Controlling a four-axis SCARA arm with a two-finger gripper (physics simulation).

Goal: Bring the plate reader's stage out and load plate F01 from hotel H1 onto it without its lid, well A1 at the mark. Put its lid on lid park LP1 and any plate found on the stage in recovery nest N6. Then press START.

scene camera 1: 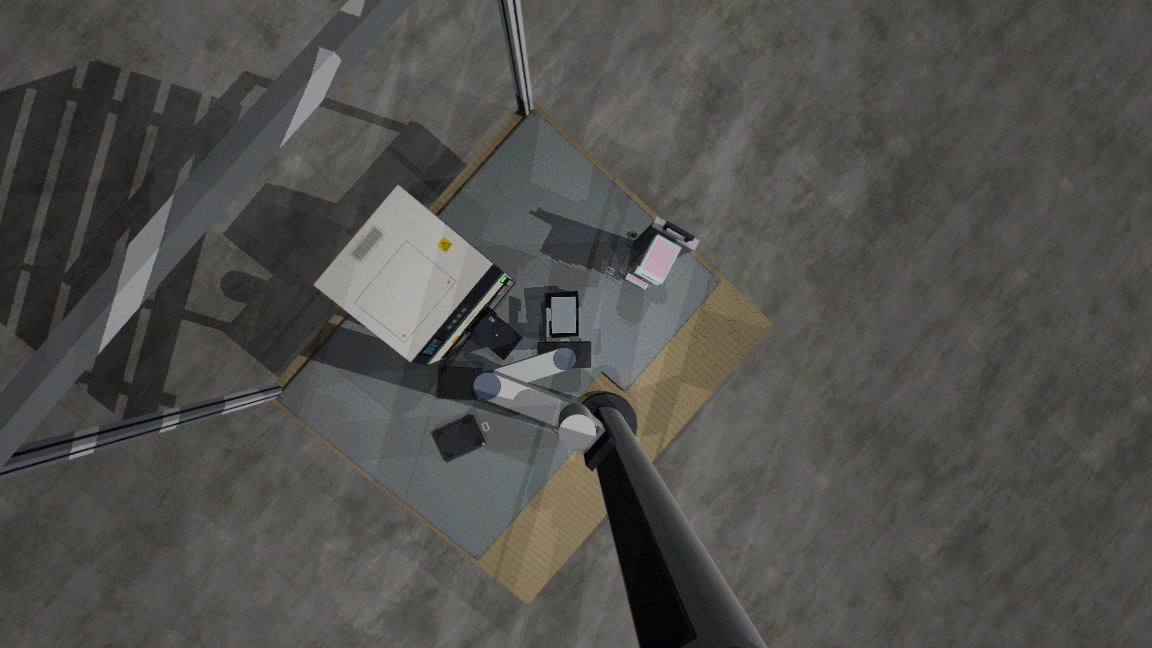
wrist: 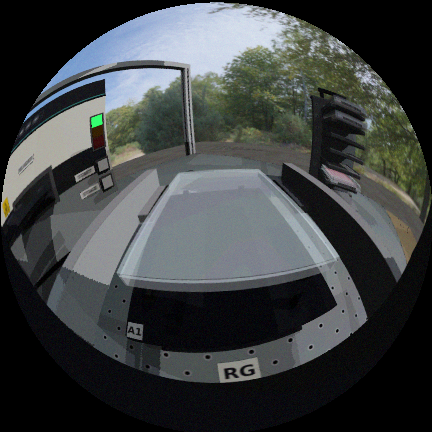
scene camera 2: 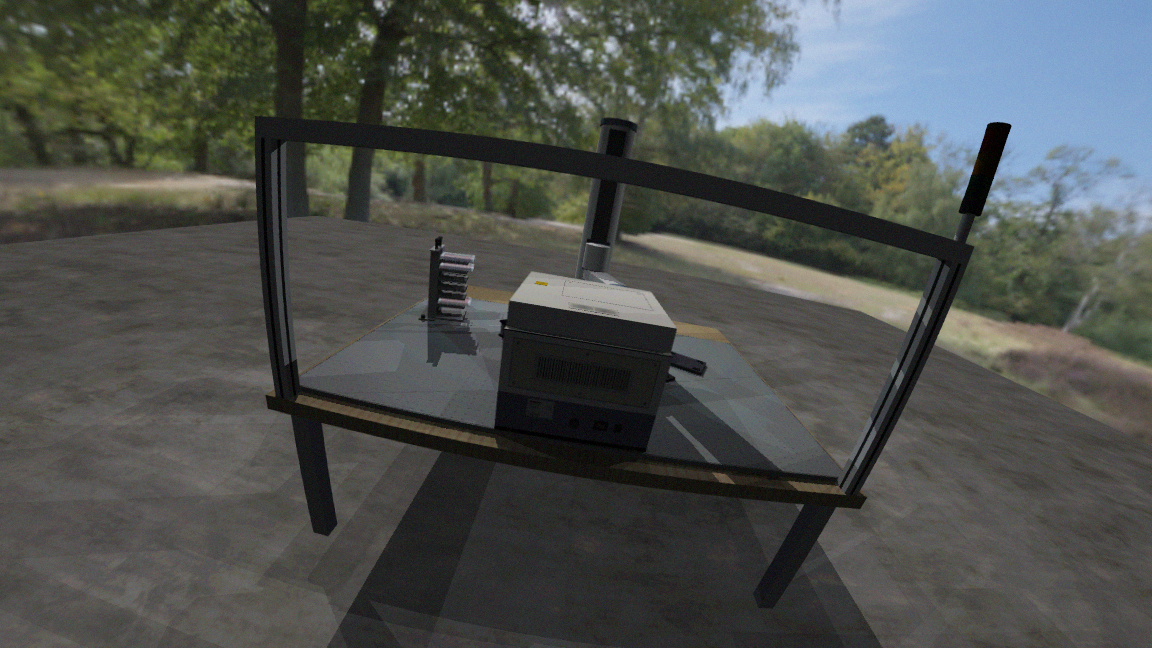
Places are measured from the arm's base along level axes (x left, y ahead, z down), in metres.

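Where they show: gripper, fingertip midpoint: (scene camera 1: 563, 307) (wrist: 220, 173).
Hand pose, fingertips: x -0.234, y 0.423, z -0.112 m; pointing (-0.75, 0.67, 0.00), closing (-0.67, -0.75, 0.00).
Things, the pixels of their centre, and the offset from my fingertips. "*": a spot on its surface instead.
- clear lid, body centre: (wrist: 223, 197) (scene camera 1: 563, 315) dx +0.019, dy -0.017, dz +0.009 m
- black nest marked RG, body centre: (wrist: 222, 254) (scene camera 1: 562, 314) dx +0.019, dy -0.015, dz +0.064 m
- plate reader, body centre: (scene camera 2: 582, 350) (wrist: 48, 178) (scene camera 1: 429, 281) dx +0.225, dy +0.383, dz -0.053 m
- Hotel H1, body centre: (wrist: 338, 139) (scene camera 1: 656, 253) (scene camera 2: 446, 277) dx -0.340, dy -0.114, dz -0.055 m
- metal frame, surface spot: (scene camera 2: 278, 265) * dx -0.451, dy +0.611, dz -0.212 m
My gripper (scene camera 1: 563, 315) (wrist: 220, 173) is shut on a clear lid (scene camera 1: 565, 308) (wrist: 225, 240) and holds it level above the black nest marked RG (wrist: 230, 320). The nest's A1 label is at its near left corner in the wrist view. The plate reader (scene camera 1: 406, 274) (scene camera 2: 588, 362) (wrist: 55, 127) has its dark stage (scene camera 1: 496, 335) out at the front, with no plate seen on it. Hotel H1 (scene camera 2: 434, 282) (wrist: 317, 140) holds pink plates; one pink plate (scene camera 1: 658, 259) shows on top and another pink plate (wrist: 339, 177) low down. Which is F01 cannot be read.
Two dark nests (scene camera 1: 459, 382) (scene camera 1: 457, 437) lie on the table near the arm; their labels are unreadable. The reader's status light (wrist: 97, 121) is green above two small labelled squares (wrist: 102, 165) (wrist: 107, 182). A metal frame (scene camera 2: 278, 265) (wrist: 187, 110) stands along the table's edge.
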